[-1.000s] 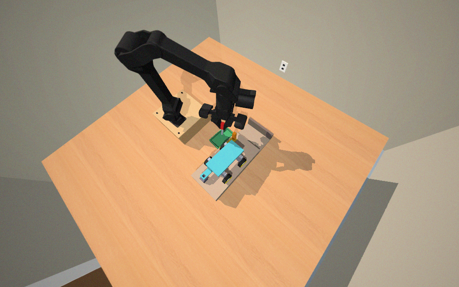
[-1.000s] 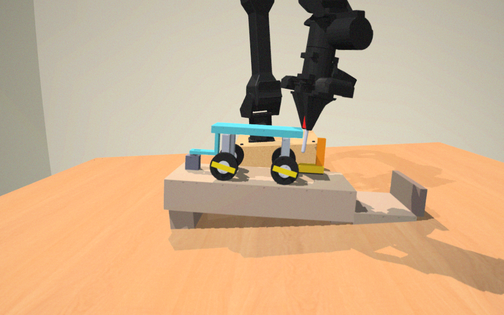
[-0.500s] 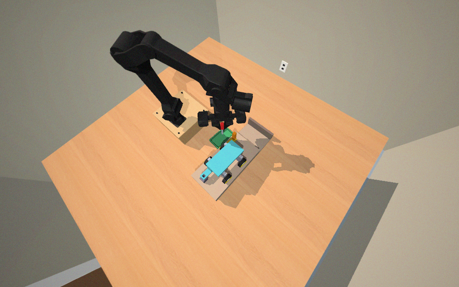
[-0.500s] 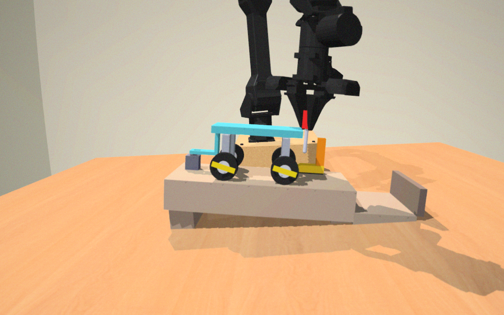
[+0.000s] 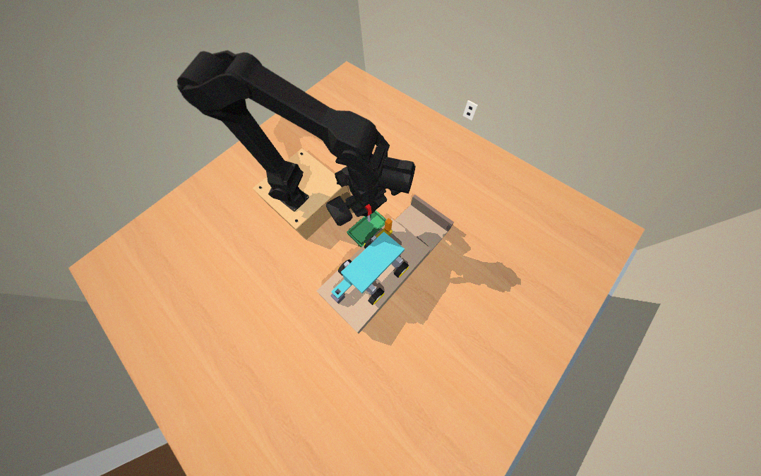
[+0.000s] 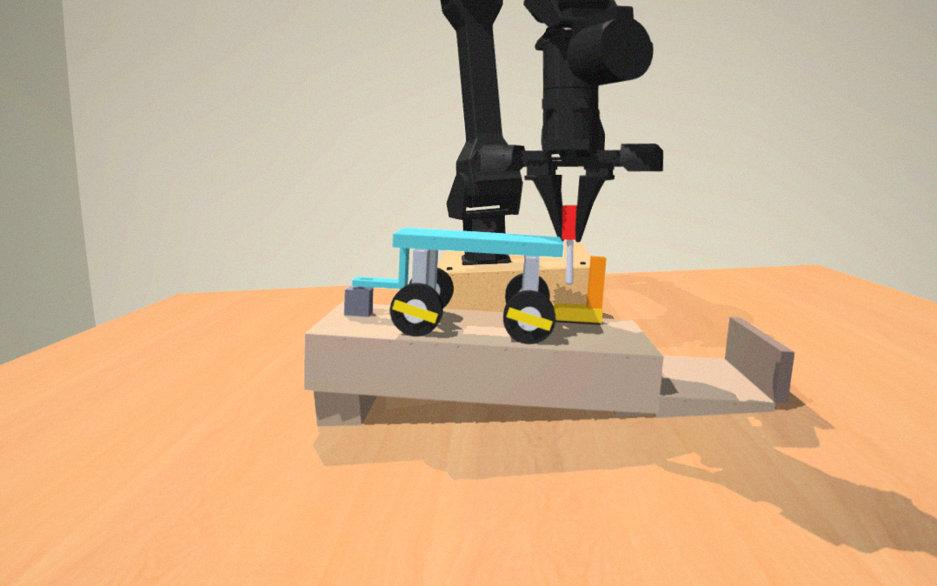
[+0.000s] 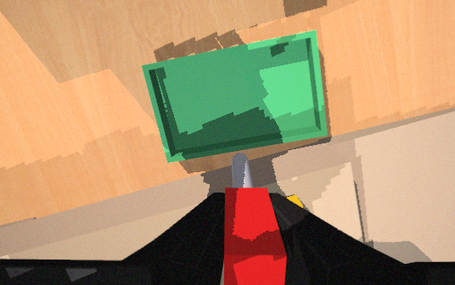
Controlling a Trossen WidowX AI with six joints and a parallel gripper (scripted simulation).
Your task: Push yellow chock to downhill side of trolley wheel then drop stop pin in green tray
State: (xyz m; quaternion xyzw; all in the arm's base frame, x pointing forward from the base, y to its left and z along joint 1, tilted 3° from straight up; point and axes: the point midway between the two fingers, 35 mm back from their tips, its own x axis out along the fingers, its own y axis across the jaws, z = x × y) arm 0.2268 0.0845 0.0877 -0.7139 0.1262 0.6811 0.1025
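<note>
The green tray lies 14 cm below my gripper tip and 2 cm behind it. From my gripper tip the other things lie so: red-headed stop pin (right at my gripper tip); then yellow chock (5 cm below, 5 cm ahead, 1 cm to the right); then trolley (10 cm to the right, 10 cm ahead, 3 cm below).
</note>
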